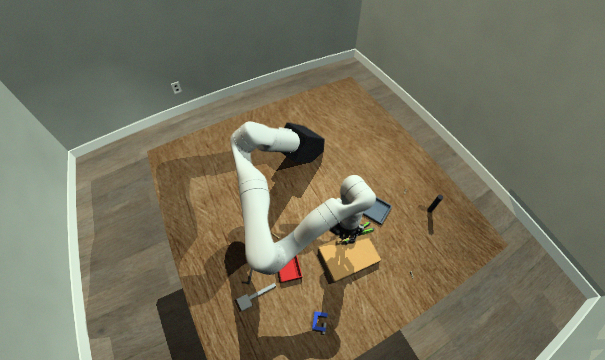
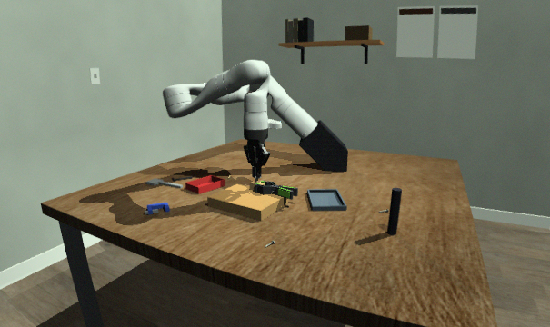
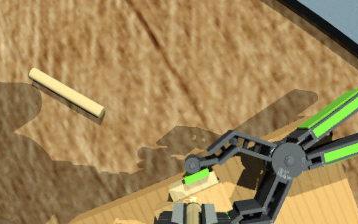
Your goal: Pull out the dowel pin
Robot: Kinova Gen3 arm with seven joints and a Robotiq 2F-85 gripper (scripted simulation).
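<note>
Now: the dowel pin 2 cm below my hand. The rest, counted from my hand: thin pale stick (12 cm behind, 9 cm below, 5 cm to the right); then small wooden block (5 cm below); then tan bench board (7 cm below, 6 cm ahead).
</note>
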